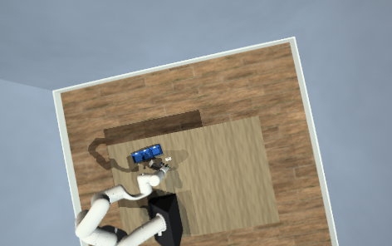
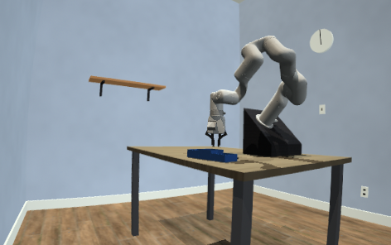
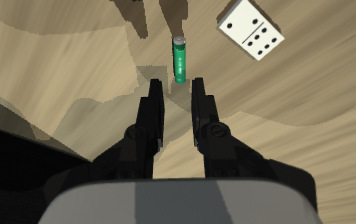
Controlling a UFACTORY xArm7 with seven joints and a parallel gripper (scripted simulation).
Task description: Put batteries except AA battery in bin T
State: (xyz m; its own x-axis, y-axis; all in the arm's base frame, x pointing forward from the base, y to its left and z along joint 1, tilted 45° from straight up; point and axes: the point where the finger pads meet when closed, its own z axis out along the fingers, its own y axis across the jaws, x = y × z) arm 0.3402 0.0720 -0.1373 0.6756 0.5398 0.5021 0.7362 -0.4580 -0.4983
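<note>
Right now the small green battery is 7 cm below my hand. The rest, counted from my hand: red battery: 5 cm ahead, 13 cm to the left, 6 cm below; then small blue battery: 3 cm ahead, 5 cm to the left, 7 cm below; then white domino: 6 cm ahead, 2 cm to the right, 7 cm below.
</note>
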